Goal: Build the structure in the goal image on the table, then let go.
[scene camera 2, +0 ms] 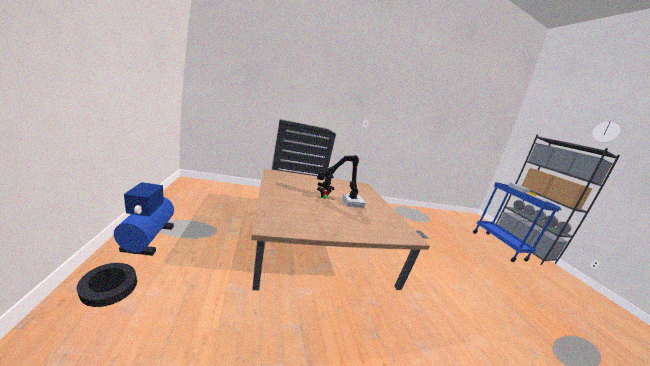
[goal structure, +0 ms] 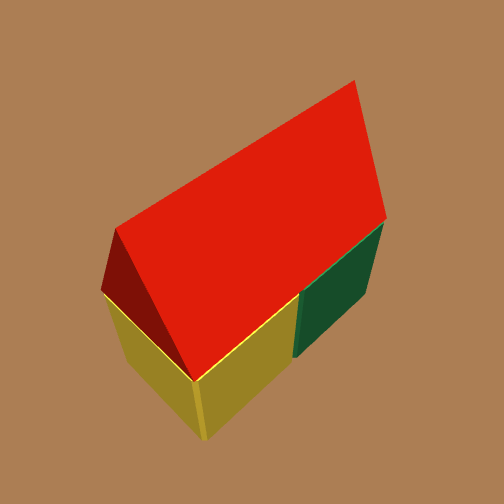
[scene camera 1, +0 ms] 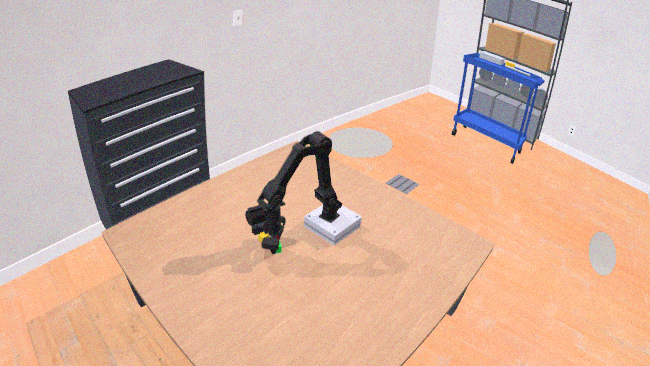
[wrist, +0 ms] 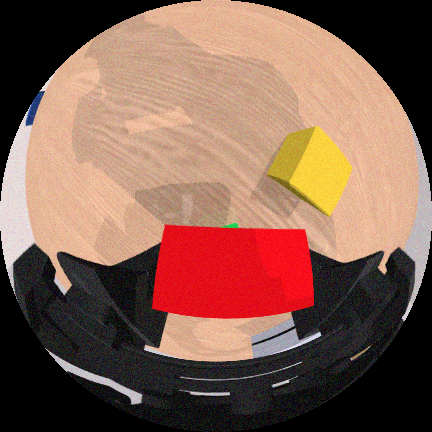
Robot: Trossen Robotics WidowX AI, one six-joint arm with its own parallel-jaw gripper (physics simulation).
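Places are measured from the arm's base along level axes (x left, y ahead, z down), in millimetres.
Where they show: gripper, fingertip midpoint: [scene camera 2: 323, 197] [wrist: 228, 239]; arm's base, origin of the base link: [scene camera 2: 352, 197] [scene camera 1: 329, 216].
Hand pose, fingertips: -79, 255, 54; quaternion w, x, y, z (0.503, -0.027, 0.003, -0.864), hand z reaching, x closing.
Things, the pixels of their centre, and the offset from my fingertips, as dx, dy, dz. Level surfaces: height alone.
- red block, body centre: [wrist: 237, 265] [scene camera 2: 324, 193] -10, +4, -38
- green block, body centre: [wrist: 220, 261] [scene camera 1: 276, 247] [scene camera 2: 324, 196] +10, +1, -14
- yellow block, body centre: [wrist: 309, 169] [scene camera 1: 263, 237] -68, -10, -14
- wooden table, its level: dz +2
A red block [wrist: 220, 270] [scene camera 2: 325, 192] fills the space between the fingers in the wrist view. My gripper [scene camera 1: 274, 244] [wrist: 228, 239] is shut on it, with one black finger at each side. A green block [scene camera 1: 279, 248] [scene camera 2: 324, 196] [wrist: 231, 226] is directly below the red block in scene view 2; a sliver of it shows past the red block's edge in the wrist view. Whether the two touch is hidden. A yellow block [scene camera 1: 263, 237] [wrist: 320, 170] is apart from them, to the upper right in the wrist view; the gripper partly covers it in scene view 1.
The arm's pale base [scene camera 1: 333, 229] [scene camera 2: 354, 201] stands on the wooden table [scene camera 1: 320, 310] [scene camera 2: 300, 220] close to the blocks. A dark drawer cabinet [scene camera 1: 150, 145] [scene camera 2: 304, 147] stands behind the table. A blue cart [scene camera 1: 492, 131] [scene camera 2: 505, 239] is on the floor farther off.
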